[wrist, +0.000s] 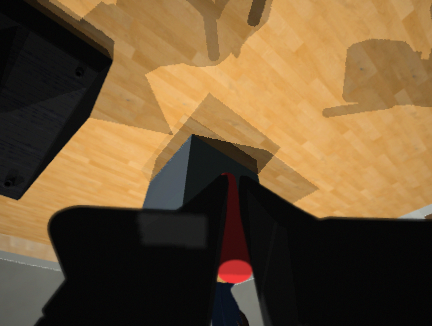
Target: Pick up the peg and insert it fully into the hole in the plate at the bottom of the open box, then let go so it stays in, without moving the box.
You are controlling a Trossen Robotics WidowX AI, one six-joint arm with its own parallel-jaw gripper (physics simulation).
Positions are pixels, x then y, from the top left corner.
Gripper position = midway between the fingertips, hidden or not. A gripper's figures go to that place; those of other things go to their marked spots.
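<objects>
An open box (196, 164) sits 0.28 m from the lens, while the gripper (232, 183) is 0.11 m from the lens.
</objects>
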